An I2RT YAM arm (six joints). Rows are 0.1 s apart.
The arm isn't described. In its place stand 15 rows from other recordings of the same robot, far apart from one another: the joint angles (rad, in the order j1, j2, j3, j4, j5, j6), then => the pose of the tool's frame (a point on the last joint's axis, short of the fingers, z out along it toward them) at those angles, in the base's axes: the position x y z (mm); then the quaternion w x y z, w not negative.
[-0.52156 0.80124 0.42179 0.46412 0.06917 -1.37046] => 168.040 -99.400 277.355 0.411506 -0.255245 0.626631 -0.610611
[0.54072 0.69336 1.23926 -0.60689 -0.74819 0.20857] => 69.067 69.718 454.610 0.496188 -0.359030 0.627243 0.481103
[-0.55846 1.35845 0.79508 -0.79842 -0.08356 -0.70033] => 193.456 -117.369 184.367 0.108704 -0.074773 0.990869 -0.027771
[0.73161 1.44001 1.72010 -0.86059 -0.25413 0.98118] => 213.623 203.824 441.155 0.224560 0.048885 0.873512 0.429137
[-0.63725 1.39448 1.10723 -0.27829 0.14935 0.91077] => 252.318 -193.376 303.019 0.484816 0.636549 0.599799 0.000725
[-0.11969 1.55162 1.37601 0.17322 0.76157 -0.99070] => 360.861 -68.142 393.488 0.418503 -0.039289 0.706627 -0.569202
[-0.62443 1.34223 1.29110 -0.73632 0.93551 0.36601] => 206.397 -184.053 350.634 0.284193 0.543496 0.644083 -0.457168
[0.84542 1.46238 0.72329 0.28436 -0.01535 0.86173] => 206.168 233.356 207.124 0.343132 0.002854 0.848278 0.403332
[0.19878 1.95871 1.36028 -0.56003 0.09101 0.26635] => 392.711 75.808 169.161 0.209255 0.042336 0.976937 0.003804
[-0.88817 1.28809 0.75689 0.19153 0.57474 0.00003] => 165.360 -234.069 260.035 0.400616 0.484182 0.636703 -0.446860
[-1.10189 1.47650 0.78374 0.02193 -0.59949 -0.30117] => 154.835 -261.194 201.754 0.489023 0.217029 0.842328 -0.065099
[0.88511 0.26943 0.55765 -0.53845 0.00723 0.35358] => 56.901 69.146 283.799 0.501072 -0.205303 0.762667 0.353718
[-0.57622 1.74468 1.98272 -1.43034 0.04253 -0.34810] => 275.978 -181.130 387.786 0.159035 0.115730 0.975088 -0.102554
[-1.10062 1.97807 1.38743 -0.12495 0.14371 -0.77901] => 196.569 -398.057 197.640 0.191261 0.174709 0.891138 -0.372518
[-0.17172 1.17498 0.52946 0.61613 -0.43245 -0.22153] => 255.067 -29.093 254.497 0.697377 -0.166863 0.696776 0.018026
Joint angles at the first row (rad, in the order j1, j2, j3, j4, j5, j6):
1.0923 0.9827 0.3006 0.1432 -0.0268 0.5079
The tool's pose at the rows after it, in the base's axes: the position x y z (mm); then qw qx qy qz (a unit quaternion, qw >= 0):
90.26 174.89 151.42 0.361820 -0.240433 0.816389 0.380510
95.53 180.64 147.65 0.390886 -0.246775 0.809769 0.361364
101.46 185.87 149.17 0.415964 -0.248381 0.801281 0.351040
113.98 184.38 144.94 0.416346 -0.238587 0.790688 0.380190
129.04 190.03 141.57 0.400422 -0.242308 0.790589 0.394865
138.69 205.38 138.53 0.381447 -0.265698 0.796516 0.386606
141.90 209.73 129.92 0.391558 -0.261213 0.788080 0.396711
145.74 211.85 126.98 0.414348 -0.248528 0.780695 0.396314
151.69 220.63 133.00 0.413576 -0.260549 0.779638 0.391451
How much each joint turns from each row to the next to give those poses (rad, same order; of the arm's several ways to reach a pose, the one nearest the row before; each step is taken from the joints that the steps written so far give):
0.0015 0.0793 -0.0838 0.2368 0.0240 0.0149
-0.0016 0.0741 0.0033 0.0874 0.0481 -0.0506
-0.0085 0.0467 0.0149 0.0594 0.0297 -0.0383
-0.0695 0.0696 -0.0138 0.1316 -0.0926 0.0062
-0.0570 0.0918 0.0374 0.0485 -0.0927 -0.0029
-0.0009 0.0893 0.0743 -0.0335 -0.0335 -0.0322
-0.0006 0.0837 -0.0075 0.1258 -0.0008 0.0073
-0.0029 0.0500 -0.0026 0.0933 0.0333 0.0019
-0.0002 0.0021 0.0520 -0.0599 -0.0083 -0.0239

